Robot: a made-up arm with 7 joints. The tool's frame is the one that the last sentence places.
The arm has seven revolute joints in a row. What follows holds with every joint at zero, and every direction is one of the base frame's. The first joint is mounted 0.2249 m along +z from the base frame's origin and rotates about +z. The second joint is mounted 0.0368 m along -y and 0.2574 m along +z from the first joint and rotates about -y. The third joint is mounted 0.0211 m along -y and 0.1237 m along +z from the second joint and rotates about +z. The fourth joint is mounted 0.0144 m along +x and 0.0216 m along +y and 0.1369 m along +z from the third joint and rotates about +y. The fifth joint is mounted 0.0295 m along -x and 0.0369 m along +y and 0.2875 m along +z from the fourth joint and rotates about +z. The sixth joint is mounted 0.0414 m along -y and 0.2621 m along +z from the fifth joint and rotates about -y. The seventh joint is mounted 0.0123 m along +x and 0.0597 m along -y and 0.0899 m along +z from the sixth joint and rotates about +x. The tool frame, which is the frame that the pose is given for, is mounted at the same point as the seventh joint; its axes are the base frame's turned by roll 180, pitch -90 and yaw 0 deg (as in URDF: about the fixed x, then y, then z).
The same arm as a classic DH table. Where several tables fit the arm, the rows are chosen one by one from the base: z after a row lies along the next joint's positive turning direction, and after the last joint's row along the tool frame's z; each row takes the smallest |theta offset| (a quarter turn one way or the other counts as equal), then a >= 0, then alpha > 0; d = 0 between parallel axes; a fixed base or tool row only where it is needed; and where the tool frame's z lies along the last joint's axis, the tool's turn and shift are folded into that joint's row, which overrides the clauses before.
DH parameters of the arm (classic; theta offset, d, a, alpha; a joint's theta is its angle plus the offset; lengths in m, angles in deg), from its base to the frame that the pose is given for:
joint 1: 0 0.4823 0 90
joint 2: 0 0.0579 0 -90
joint 3: 0 0.2606 0.0144 -90
joint 4: 0 0.0585 -0.0295 90
joint 5: 0 0.5496 0 90
joint 6: 90 0.1011 0.0899 90
joint 7: 0 0.0123 0 0

